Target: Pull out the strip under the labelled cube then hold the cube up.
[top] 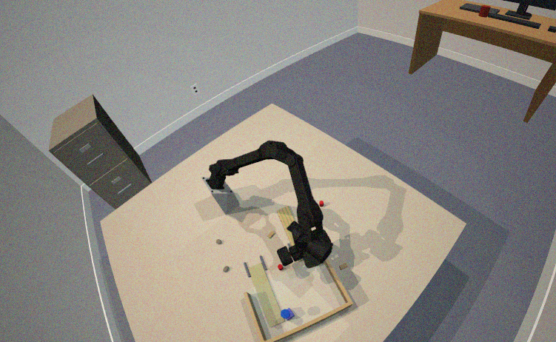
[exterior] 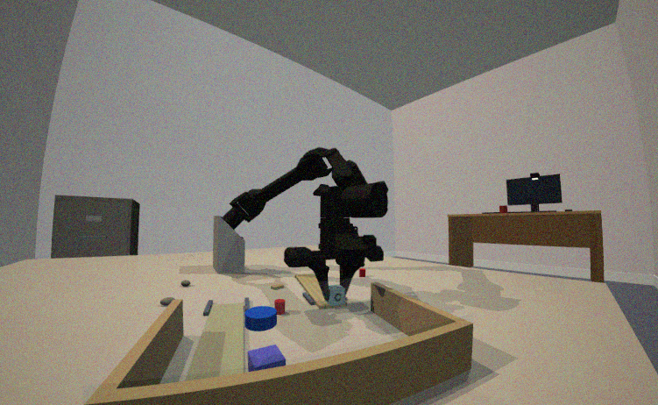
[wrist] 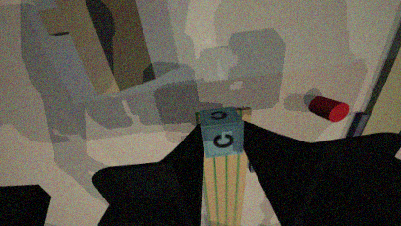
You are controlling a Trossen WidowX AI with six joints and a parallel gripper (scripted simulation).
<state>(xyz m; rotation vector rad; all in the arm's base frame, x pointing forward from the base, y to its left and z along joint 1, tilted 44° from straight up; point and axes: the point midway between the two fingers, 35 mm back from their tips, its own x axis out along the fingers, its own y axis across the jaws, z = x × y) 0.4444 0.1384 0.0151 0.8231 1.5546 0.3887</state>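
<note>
Right now my gripper tip is 11 cm past the striped strip, 3 cm to the right of it and 1 cm above it. Also, from my gripper tip: teal labelled cube (1 cm above); then blue disc (19 cm to the right, 13 cm ahead, 6 cm above).
</note>
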